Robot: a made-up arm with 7 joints. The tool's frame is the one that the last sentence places.
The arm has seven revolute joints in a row. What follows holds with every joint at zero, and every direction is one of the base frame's. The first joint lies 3.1 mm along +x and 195.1 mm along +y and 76.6 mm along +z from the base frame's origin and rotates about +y. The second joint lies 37.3 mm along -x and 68.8 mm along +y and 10.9 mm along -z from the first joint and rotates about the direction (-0.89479, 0.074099, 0.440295). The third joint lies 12.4 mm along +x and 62.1 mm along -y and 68.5 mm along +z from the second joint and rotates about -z. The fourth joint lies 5 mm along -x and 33.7 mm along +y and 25.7 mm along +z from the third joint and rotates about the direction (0.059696, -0.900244, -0.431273). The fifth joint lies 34.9 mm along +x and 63.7 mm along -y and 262.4 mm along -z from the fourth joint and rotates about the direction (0.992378, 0.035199, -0.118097). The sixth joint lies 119.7 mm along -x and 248.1 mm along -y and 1.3 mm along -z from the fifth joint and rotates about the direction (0.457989, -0.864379, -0.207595). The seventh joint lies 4.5 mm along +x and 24.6 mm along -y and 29.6 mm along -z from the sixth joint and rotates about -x. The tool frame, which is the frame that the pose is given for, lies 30 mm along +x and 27.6 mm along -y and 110 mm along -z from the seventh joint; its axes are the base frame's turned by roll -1.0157, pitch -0.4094 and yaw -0.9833 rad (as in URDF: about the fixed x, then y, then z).
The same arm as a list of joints. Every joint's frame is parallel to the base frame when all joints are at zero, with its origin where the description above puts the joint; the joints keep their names.
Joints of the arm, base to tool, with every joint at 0 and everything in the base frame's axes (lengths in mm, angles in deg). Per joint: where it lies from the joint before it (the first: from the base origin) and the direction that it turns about. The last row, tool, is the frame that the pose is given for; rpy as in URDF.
joint 1: origin 3.1 195.1 76.6 axis 0 1 0
joint 2: origin -37.3 68.8 -10.9 axis -0.89479 0.074099 0.440295
joint 3: origin 12.4 -62.1 68.5 axis 0 0 -1
joint 4: origin -5 33.7 25.7 axis 0.059702 -0.900225 -0.431312
joint 5: origin 34.9 -63.7 -262.4 axis 0.992378 0.035199 -0.118097
joint 6: origin -119.7 -248.1 -1.3 axis 0.457989 -0.864379 -0.207595
joint 7: origin 4.5 -24.6 -29.6 axis -1 0 0
tool: origin 30 -27.6 -110 rpy -58.2 -23.46 -56.34

